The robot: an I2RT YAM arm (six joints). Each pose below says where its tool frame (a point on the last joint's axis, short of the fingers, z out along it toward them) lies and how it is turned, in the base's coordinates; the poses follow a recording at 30 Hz.
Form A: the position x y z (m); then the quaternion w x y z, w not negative.
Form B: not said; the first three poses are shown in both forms.
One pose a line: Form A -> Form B
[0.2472 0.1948 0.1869 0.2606 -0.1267 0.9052 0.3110] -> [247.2 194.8 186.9 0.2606 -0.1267 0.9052 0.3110]
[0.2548 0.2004 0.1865 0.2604 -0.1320 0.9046 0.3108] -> [254.8 200.4 186.5 0.2604 -0.1320 0.9046 0.3108]
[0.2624 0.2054 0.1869 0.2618 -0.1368 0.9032 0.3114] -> [262.4 205.4 186.9 0.2618 -0.1368 0.9032 0.3114]
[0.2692 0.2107 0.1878 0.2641 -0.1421 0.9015 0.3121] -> [269.2 210.7 187.8 0.2641 -0.1421 0.9015 0.3121]
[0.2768 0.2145 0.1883 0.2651 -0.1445 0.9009 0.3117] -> [276.8 214.5 188.3 0.2651 -0.1445 0.9009 0.3117]
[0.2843 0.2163 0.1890 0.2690 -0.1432 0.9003 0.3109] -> [284.3 216.3 189.0 0.2690 -0.1432 0.9003 0.3109]
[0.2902 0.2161 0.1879 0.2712 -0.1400 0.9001 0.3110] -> [290.2 216.1 187.9 0.2712 -0.1400 0.9001 0.3110]
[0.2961 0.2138 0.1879 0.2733 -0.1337 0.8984 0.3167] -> [296.1 213.8 187.9 0.2733 -0.1337 0.8984 0.3167]
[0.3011 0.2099 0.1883 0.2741 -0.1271 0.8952 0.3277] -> [301.1 209.9 188.3 0.2741 -0.1271 0.8952 0.3277]
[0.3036 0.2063 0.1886 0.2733 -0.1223 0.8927 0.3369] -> [303.6 206.3 188.6 0.2733 -0.1223 0.8927 0.3369]
